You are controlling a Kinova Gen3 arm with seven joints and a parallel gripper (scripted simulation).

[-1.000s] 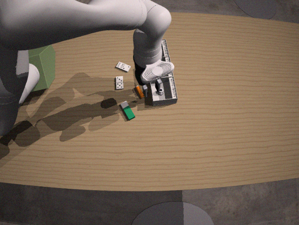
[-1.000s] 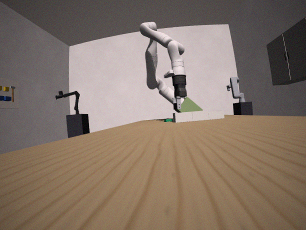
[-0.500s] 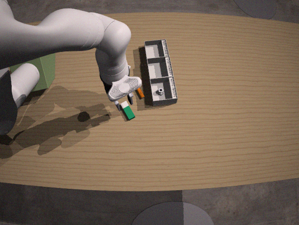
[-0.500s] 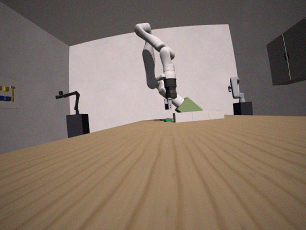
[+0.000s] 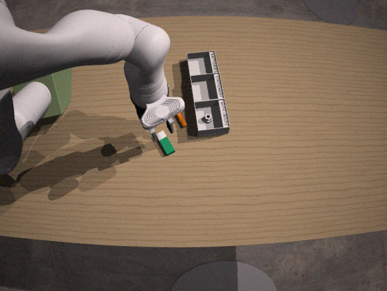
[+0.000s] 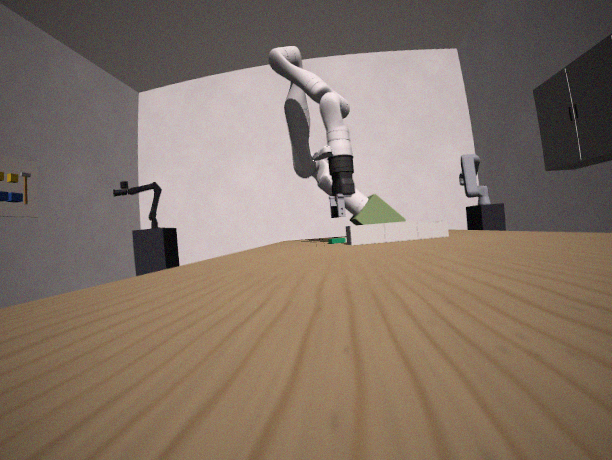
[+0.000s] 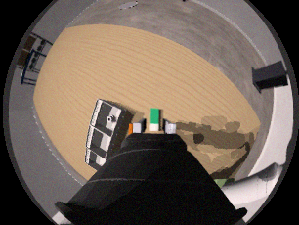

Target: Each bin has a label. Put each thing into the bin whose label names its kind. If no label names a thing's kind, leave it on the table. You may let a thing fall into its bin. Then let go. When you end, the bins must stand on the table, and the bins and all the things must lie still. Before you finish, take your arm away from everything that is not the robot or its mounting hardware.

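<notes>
The green block is 90 mm below my hand and 10 mm to the left of it. The rest, counted from my hand: orange battery (90 mm below, 60 mm to the left, 50 mm ahead).
</notes>
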